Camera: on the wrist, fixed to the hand. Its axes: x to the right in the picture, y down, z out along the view.
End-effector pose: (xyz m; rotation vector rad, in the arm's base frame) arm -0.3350 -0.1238 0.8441 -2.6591 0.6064 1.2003
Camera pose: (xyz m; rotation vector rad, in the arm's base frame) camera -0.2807 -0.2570 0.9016 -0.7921 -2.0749 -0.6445
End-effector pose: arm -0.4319 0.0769 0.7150 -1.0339 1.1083 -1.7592
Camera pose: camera -0.5290 0.0540 0.5964 0.6182 0.7419 1.1590
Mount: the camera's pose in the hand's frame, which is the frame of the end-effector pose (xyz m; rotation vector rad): 0.0288 0.0985 -0.1161 0.1680 0.6263 -2.9872
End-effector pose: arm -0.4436 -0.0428 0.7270 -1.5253 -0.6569 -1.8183
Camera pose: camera -0.4467 -0.1977 0.7292 -0.8913 1.2867 1.0753
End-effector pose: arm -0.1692 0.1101 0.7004 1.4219 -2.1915 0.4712
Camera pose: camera -0.2453 0.1891 0.8099 2.0623 1.4036 -0.2049
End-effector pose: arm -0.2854 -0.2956 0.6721 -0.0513 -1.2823 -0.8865
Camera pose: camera -0.1331 -0.3017 0.7002 -1.8724 -0.2093 1.8719
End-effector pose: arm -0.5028 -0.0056 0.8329 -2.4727 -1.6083 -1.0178
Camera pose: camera -0.4730 -0.0694 0.9709 -1.5265 2.3063 0.4494
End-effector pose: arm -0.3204 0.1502 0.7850 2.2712 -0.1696 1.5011
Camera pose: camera -0.4391 0.1108 0.8765 -0.0121 2.0890 -0.0184
